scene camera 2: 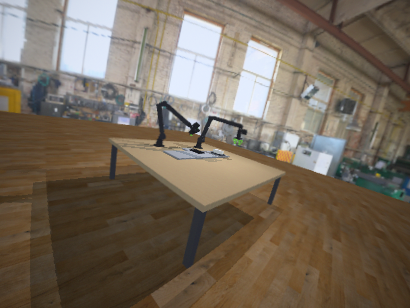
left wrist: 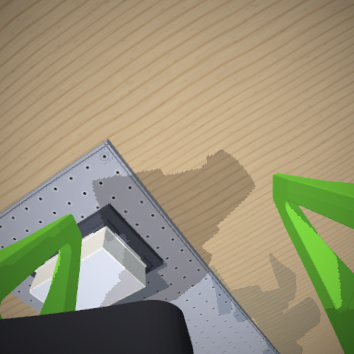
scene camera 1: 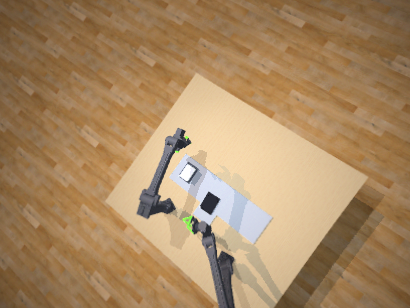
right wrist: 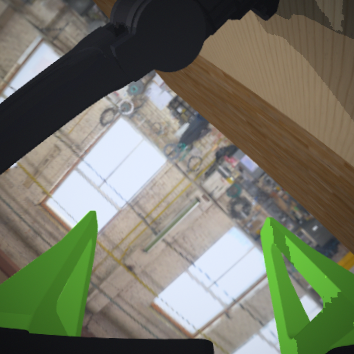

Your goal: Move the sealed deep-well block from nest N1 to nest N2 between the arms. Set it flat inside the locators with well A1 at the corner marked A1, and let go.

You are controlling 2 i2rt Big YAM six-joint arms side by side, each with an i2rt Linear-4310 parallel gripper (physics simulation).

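Where they show: left gripper, fingertip midpoint: (scene camera 2: 236,144) (left wrist: 173,205) (scene camera 1: 184,145); right gripper, fingertip midpoint: (scene camera 2: 195,133) (scene camera 1: 184,222) (right wrist: 182,221); left arm's base, link origin: (scene camera 2: 198,147) (scene camera 1: 169,205); right arm's base, link origin: (scene camera 2: 158,146) (scene camera 1: 225,258).
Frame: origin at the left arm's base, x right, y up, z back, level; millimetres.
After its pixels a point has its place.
Note:
The white sealed block (scene camera 1: 188,172) @(x -149, y 66, z -335 mm) (scene camera 2: 218,151) @(x -128, y 57, z -368 mm) (left wrist: 97,277) @(x -170, y 67, z -345 mm) sits in dark nest N1 (left wrist: 136,241) @(x -179, y 25, z -396 mm) near one end of the grey perforated board (scene camera 1: 256,227) @(x 550, y 13, z -565 mm) (left wrist: 62,198) @(x -259, y 13, z -322 mm). A second dark nest, N2 (scene camera 1: 210,202) @(x 176, y 25, z -350 mm) (scene camera 2: 197,151) @(x 187, y 25, z -373 mm), lies further along the board with no block on it. My left gripper (scene camera 1: 182,144) @(x -336, y 200, z -456 mm) (scene camera 2: 238,142) @(x -336, y 200, z -456 mm) (left wrist: 173,205) @(x -336, y 200, z -456 mm) is open and empty, above the table beyond the board's N1 end. Its left-hand finger in the left wrist view covers part of the block. My right gripper (scene camera 1: 188,223) @(x 166, y 228, z -148 mm) (scene camera 2: 191,134) @(x 166, y 228, z -148 mm) (right wrist: 182,221) @(x 166, y 228, z -148 mm) is open and empty, raised beside the board near N2. The A1 marks cannot be made out.
The wooden table (scene camera 1: 280,145) @(x 95, y 0, z -1134 mm) (scene camera 2: 225,175) @(x 236, y 0, z -1090 mm) carries the board and both arms. The right arm (scene camera 1: 215,265) @(x 428, y 413, z -260 mm) reaches in from the bottom of scene camera 1, and the left arm (scene camera 1: 161,167) @(x -223, y 495, z -314 mm) runs beside the board's N1 end. Arm shadows fall across the board and table.

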